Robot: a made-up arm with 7 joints. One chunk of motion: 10 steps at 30 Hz.
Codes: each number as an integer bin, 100 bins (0 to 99) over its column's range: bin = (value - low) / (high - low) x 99, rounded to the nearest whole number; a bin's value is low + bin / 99 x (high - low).
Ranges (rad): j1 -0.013..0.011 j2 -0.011..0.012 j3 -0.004..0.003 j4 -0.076..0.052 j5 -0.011..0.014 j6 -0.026..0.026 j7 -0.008..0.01
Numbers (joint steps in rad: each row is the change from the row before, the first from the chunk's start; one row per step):
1: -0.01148 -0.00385 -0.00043 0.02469 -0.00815 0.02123 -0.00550
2: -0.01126 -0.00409 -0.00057 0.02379 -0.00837 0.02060 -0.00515
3: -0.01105 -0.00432 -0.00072 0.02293 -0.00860 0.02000 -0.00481
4: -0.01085 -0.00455 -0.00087 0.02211 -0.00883 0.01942 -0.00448
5: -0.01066 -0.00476 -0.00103 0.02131 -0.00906 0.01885 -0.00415
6: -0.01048 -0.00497 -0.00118 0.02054 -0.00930 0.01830 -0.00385
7: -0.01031 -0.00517 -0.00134 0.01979 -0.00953 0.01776 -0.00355
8: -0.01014 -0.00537 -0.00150 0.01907 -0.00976 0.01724 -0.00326
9: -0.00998 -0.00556 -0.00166 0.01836 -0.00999 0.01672 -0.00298
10: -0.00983 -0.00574 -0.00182 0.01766 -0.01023 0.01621 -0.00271
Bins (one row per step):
1: 6 31 50 78 11 90 14
2: 7 30 49 77 10 89 16
3: 8 29 46 77 10 88 18
4: 9 28 44 76 9 86 19
5: 10 27 42 75 8 85 21
6: 10 26 40 75 7 84 23
7: 11 25 38 74 6 83 24
8: 12 24 35 74 5 82 26
9: 12 23 33 73 4 81 28
10: 13 23 31 72 3 80 29

